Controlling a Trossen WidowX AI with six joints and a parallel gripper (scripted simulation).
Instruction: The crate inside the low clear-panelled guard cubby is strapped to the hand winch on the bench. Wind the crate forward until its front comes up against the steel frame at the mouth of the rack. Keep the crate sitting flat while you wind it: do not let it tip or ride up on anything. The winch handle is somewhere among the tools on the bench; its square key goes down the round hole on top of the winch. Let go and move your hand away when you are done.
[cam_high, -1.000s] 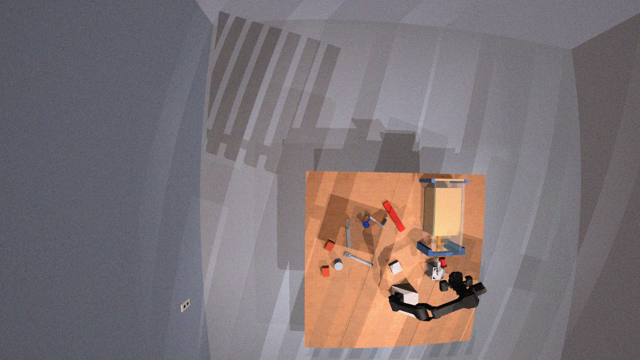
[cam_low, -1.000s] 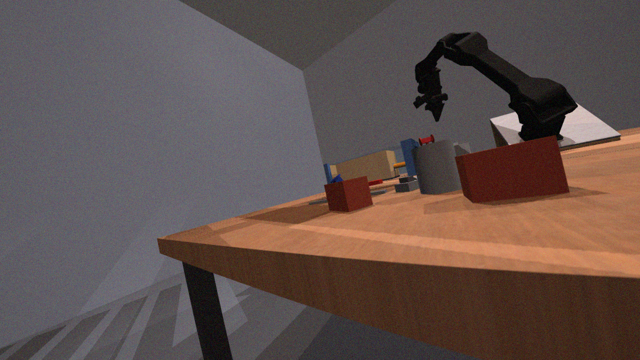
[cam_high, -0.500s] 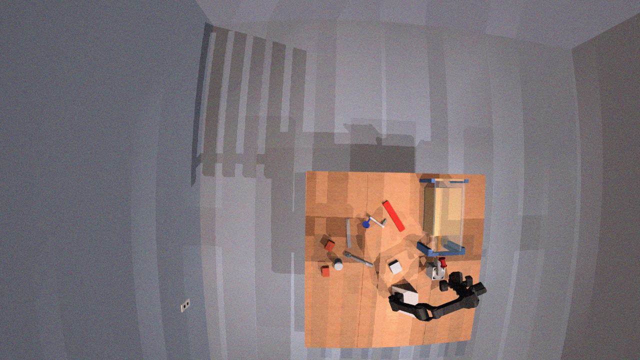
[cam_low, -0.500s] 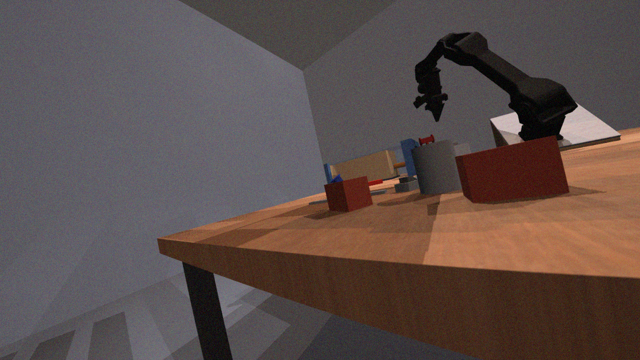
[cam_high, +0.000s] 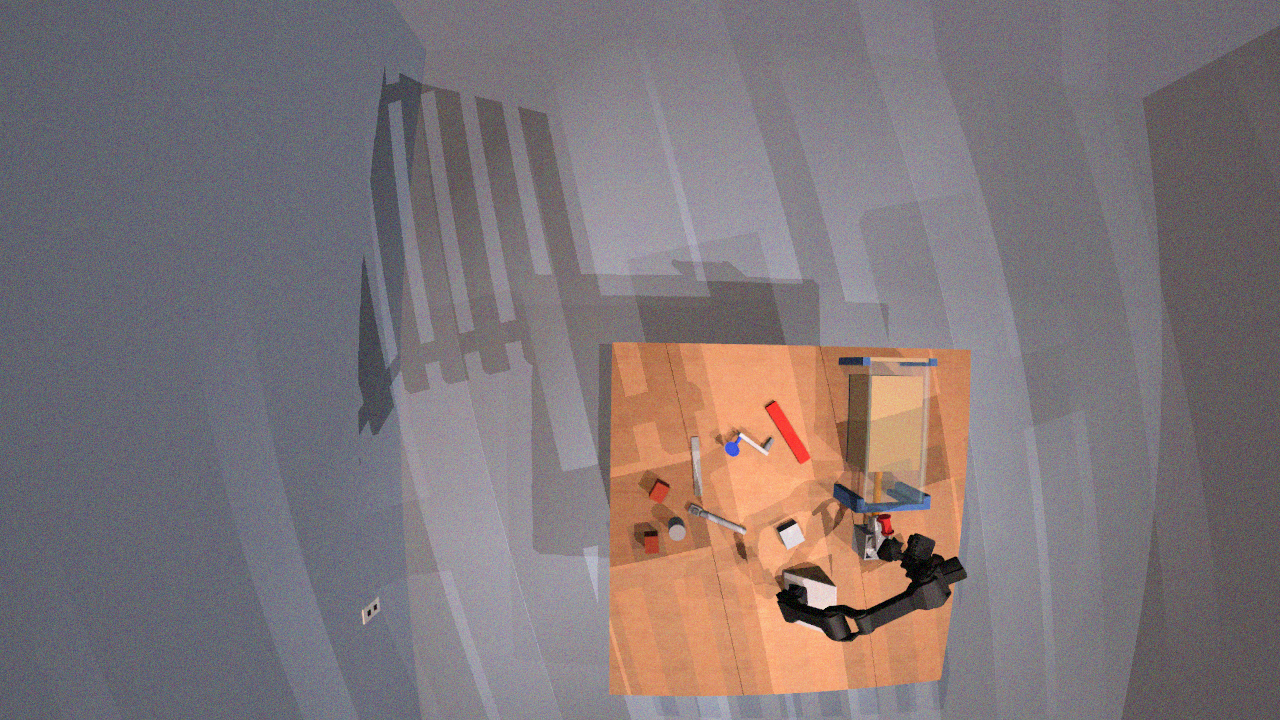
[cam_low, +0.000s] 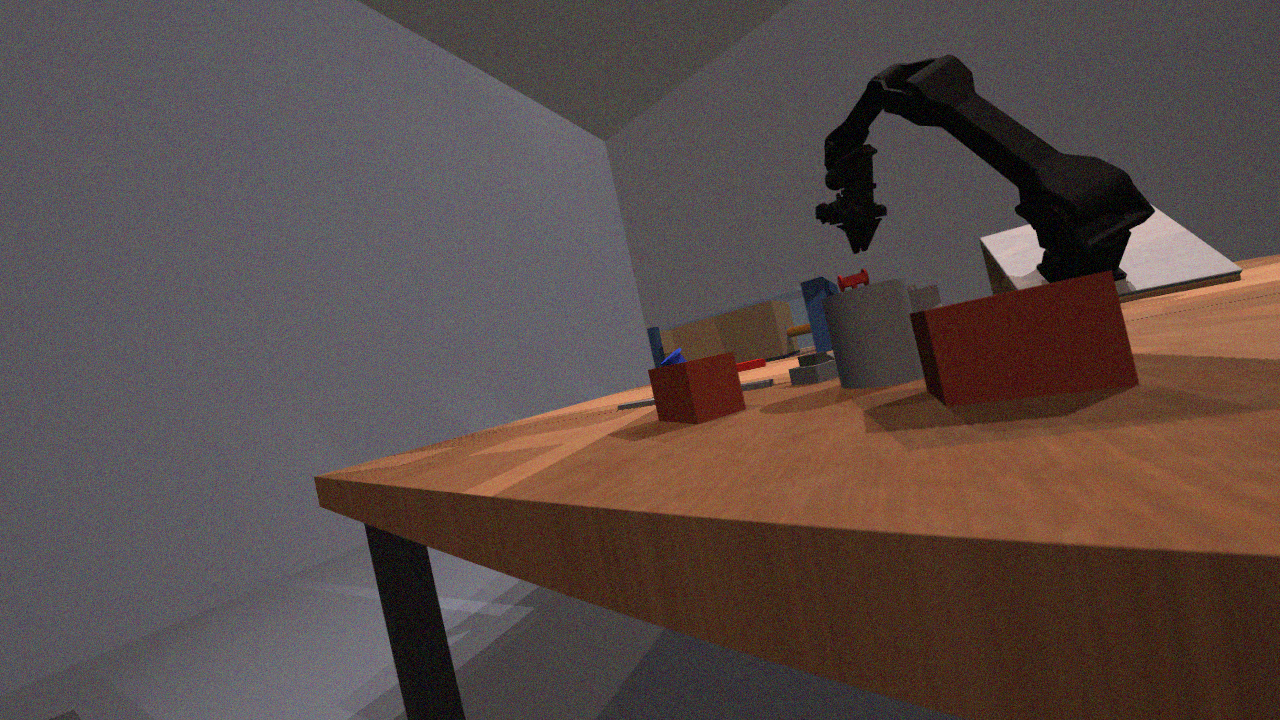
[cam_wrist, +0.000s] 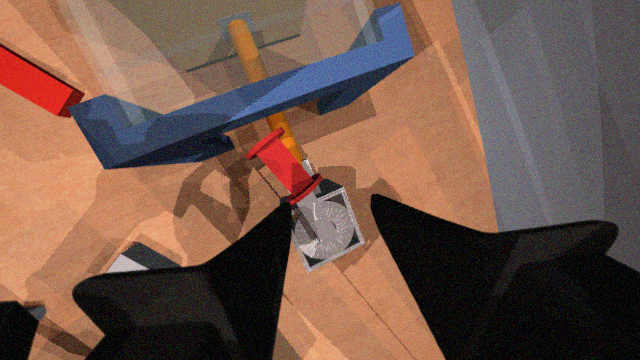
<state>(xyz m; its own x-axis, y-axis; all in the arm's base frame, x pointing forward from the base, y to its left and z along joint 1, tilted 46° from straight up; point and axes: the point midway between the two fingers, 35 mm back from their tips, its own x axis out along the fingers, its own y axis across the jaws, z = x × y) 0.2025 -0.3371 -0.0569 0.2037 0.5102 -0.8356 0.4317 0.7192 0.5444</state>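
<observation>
Right now my gripper tip is 3 cm short of the red grip, 1 cm to the right of it and 8 cm above it. From my gripper tip the other things lie so: grey winch 9 cm behind, 1 cm to the left, 18 cm below; then blue steel frame 9 cm ahead, 1 cm to the right, 10 cm below; then red-knobbed crank 1 cm behind, 1 cm to the left, 11 cm below.
</observation>
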